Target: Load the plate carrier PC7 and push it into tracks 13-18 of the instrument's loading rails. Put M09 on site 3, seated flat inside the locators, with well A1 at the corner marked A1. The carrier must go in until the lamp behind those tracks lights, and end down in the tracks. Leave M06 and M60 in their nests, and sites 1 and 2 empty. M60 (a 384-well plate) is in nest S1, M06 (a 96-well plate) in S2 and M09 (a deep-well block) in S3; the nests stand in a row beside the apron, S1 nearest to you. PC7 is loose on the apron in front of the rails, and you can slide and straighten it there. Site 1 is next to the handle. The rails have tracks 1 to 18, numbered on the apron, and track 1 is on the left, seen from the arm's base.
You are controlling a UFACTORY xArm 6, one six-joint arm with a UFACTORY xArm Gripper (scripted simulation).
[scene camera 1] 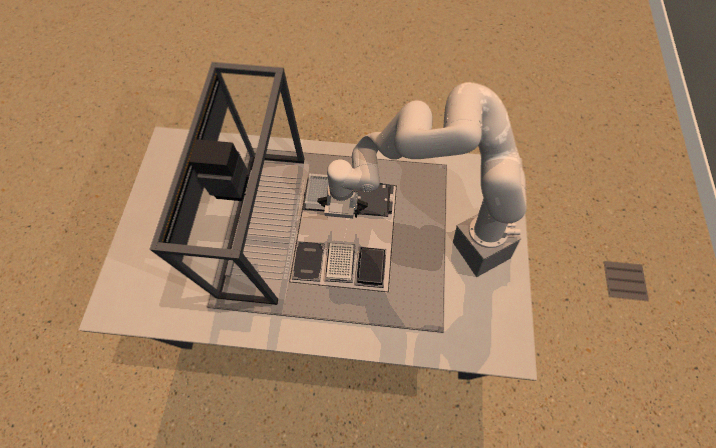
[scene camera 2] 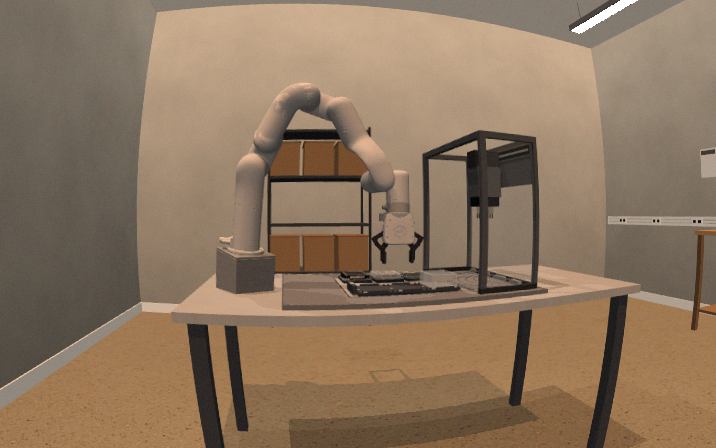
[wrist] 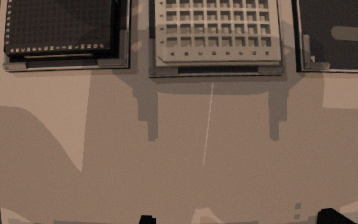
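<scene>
A dark plate carrier PC7 (scene camera 2: pixel 403 288) is visible to me, and I see it in scene camera 1 as well (scene camera 1: pixel 380 201), while in the wrist view the dark plate carrier PC7 is out of frame. I also see a white 96-well plate M06 (scene camera 1: pixel 340 257). There is a dark plate M60 (scene camera 1: pixel 371 265) too, along with a nest S3 (scene camera 1: pixel 307 260).
</scene>
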